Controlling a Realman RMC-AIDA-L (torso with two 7-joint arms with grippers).
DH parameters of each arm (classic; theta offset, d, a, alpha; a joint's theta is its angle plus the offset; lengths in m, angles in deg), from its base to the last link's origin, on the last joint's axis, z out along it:
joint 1: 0 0.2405 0 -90
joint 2: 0 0 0 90
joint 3: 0 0.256 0 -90
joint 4: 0 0 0 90
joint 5: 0 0.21 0 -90
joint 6: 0 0 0 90
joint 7: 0 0.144 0 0
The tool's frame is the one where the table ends.
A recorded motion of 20 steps. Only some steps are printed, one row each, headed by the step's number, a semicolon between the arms.
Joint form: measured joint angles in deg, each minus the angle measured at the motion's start. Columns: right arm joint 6, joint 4, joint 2, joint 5, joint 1, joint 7, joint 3; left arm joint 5, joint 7, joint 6, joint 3, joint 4, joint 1, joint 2.
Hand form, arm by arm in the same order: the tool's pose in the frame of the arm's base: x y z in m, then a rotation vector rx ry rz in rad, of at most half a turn. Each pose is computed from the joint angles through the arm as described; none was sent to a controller.
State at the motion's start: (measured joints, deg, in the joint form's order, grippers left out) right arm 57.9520 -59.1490 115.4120 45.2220 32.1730 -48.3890 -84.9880; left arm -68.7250 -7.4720 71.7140 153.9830 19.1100 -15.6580 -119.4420
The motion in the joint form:
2: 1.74 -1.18 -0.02 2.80 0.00 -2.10 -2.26; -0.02 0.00 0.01 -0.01 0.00 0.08 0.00
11: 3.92 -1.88 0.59 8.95 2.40 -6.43 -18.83; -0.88 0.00 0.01 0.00 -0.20 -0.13 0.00
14: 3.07 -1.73 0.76 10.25 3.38 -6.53 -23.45; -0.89 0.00 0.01 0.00 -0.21 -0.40 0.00
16: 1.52 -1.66 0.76 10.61 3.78 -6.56 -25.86; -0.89 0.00 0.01 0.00 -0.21 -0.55 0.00
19: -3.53 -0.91 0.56 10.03 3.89 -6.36 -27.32; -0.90 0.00 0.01 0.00 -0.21 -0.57 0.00
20: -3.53 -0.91 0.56 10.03 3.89 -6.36 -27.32; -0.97 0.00 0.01 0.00 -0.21 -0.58 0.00
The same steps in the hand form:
2: 0.2170 0.3830 -0.0348 -2.6105 0.6759 -0.2077; -0.3283 0.2698 -0.0492 -1.5702 -0.7053 -0.7988
11: 0.1831 0.3406 -0.0936 -2.9121 0.3756 -0.3366; -0.3296 0.2711 -0.0474 -1.5575 -0.7080 -0.7962
14: 0.1762 0.3300 -0.1078 -2.9632 0.3007 -0.3674; -0.3283 0.2727 -0.0474 -1.5596 -0.7045 -0.7994
16: 0.1736 0.3269 -0.1143 -2.9708 0.2549 -0.3760; -0.3276 0.2735 -0.0474 -1.5608 -0.7026 -0.8014
19: 0.1744 0.3350 -0.1167 -2.9125 0.2186 -0.3503; -0.3275 0.2736 -0.0474 -1.5608 -0.7025 -0.8016
20: 0.1744 0.3350 -0.1167 -2.9125 0.2186 -0.3503; -0.3276 0.2737 -0.0473 -1.5596 -0.7029 -0.8016

